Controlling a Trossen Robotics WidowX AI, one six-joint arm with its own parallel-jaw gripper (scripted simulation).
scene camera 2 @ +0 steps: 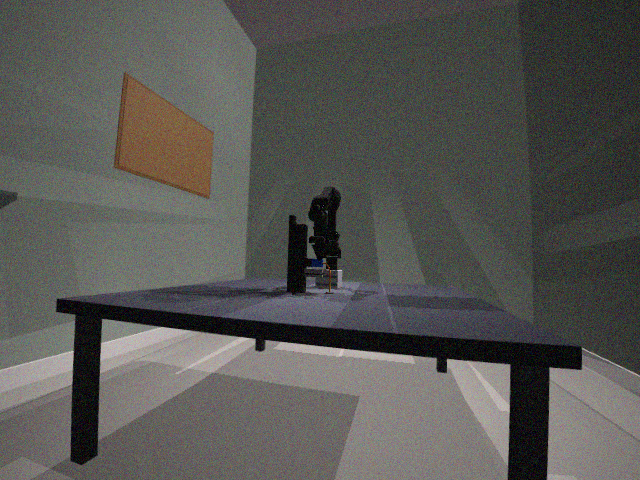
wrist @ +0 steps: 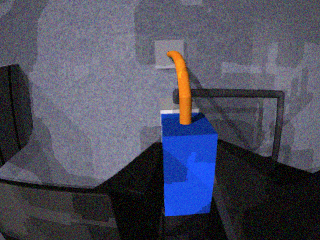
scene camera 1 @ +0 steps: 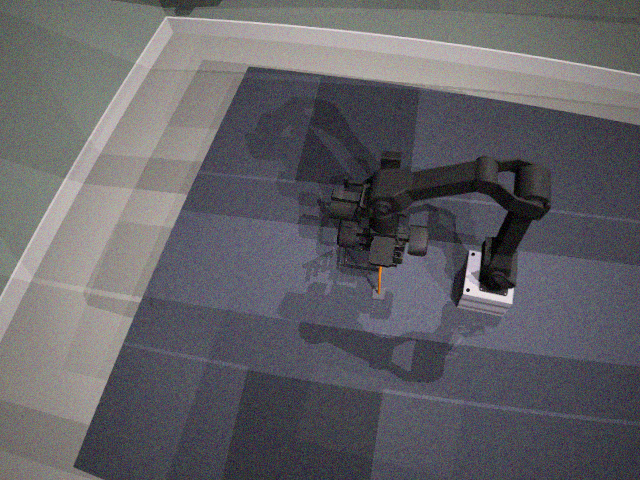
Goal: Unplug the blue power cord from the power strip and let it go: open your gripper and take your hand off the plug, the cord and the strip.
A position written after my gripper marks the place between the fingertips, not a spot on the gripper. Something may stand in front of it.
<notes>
In view: my gripper (scene camera 1: 382, 254).
My gripper also shows in the wrist view (wrist: 187, 150).
</notes>
